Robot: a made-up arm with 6 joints. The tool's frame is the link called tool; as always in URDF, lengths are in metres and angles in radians. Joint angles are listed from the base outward.
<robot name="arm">
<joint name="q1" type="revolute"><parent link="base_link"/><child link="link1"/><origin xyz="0.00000 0.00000 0.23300" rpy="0.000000 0.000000 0.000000"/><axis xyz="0 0 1"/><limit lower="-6.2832" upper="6.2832"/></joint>
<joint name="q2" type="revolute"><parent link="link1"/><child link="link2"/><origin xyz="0.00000 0.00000 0.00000" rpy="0.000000 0.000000 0.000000"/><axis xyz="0 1 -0.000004"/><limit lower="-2.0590" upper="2.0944"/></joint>
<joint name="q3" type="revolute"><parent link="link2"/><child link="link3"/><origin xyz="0.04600 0.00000 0.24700" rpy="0.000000 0.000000 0.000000"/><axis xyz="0 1 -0.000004"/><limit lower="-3.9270" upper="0.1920"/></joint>
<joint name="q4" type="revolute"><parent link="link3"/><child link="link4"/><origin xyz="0.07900 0.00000 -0.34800" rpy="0.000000 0.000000 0.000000"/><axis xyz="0 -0.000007 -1"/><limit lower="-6.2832" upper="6.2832"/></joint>
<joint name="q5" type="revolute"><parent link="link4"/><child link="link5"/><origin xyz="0.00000 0.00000 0.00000" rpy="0.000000 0.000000 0.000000"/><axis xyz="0 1 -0.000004"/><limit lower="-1.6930" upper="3.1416"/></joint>
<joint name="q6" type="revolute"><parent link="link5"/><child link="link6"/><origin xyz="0.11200 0.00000 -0.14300" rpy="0.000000 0.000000 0.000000"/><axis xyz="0 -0.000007 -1"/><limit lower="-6.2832" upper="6.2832"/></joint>
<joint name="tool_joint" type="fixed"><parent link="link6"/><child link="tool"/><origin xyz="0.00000 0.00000 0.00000" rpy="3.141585 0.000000 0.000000"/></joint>
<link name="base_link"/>
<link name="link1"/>
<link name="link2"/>
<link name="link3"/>
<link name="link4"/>
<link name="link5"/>
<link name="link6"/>
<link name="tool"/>
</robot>
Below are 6 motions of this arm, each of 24 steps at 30 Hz.
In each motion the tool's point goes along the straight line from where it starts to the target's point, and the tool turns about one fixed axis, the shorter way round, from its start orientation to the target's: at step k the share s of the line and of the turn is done. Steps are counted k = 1, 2, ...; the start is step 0. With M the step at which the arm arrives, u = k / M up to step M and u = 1 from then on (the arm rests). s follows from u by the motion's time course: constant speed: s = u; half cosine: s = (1 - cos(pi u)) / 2; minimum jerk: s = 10 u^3 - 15 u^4 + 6 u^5.
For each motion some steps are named. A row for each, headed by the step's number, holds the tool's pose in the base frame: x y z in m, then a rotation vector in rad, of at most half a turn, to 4 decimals.
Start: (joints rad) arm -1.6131 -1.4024 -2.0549 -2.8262 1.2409 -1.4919
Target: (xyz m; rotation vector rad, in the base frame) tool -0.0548 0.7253 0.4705 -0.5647 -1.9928 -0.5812
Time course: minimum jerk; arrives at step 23
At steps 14, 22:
14: -0.0404 0.6742 0.5525 -0.4010 -2.0655 -1.0094
22: -0.0548 0.7252 0.4707 -0.5643 -1.9931 -0.5823

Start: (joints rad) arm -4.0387 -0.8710 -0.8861 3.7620 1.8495 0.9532
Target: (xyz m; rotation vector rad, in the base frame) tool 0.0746 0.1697 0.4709 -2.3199 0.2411 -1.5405
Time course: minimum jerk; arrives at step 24
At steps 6, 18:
6: -0.0411 0.2193 0.6912 -1.3302 0.0059 -2.7800
18: 0.0612 0.1754 0.4963 -2.2427 0.2181 -1.7033

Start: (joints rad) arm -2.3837 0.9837 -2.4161 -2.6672 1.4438 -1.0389
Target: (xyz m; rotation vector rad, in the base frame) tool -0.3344 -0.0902 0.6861 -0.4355 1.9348 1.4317
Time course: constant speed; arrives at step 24
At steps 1, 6, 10, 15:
1: -0.5607 -0.4443 0.4660 -0.7580 0.2287 2.7319
6: -0.5115 -0.3673 0.5138 -0.7158 0.6858 2.5440
10: -0.4721 -0.3057 0.5521 -0.6694 1.0200 2.3499
15: -0.4229 -0.2288 0.6000 -0.5974 1.3941 2.0603

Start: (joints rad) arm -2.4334 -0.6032 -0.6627 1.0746 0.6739 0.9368
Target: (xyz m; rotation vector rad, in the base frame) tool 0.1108 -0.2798 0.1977 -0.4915 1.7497 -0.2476
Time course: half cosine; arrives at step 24
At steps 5, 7, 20, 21, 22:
5: -0.2781 -0.2787 0.3595 0.9111 2.2642 -1.2468
7: -0.2381 -0.2788 0.3428 0.7455 2.2513 -1.1436
20: 0.0817 -0.2797 0.2098 -0.4028 1.8135 -0.3205
21: 0.0943 -0.2798 0.2046 -0.4414 1.7864 -0.2890
22: 0.1034 -0.2798 0.2008 -0.4692 1.7663 -0.2661

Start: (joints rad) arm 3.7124 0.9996 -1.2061 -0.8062 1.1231 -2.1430
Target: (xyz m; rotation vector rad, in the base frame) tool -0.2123 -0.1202 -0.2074 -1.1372 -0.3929 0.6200
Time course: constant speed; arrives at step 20
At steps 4, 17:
4: -0.3100 -0.1407 -0.1754 -1.9638 -0.3386 -0.0823
17: -0.2306 -0.1240 -0.2014 -1.3020 -0.3887 0.5023

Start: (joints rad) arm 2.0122 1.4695 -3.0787 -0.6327 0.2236 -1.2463
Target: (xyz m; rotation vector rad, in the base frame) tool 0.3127 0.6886 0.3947 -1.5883 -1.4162 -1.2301
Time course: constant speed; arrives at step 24
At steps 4, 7, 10, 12, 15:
4: -0.2519 0.6687 0.3768 0.2543 -2.2265 -2.0155
7: -0.1672 0.6717 0.3795 -0.0826 -2.1664 -1.9513
10: -0.0825 0.6747 0.3822 -0.4005 -2.0807 -1.8646
12: -0.0260 0.6767 0.3840 -0.6008 -2.0107 -1.7955
15: 0.0586 0.6796 0.3867 -0.8831 -1.8882 -1.6767

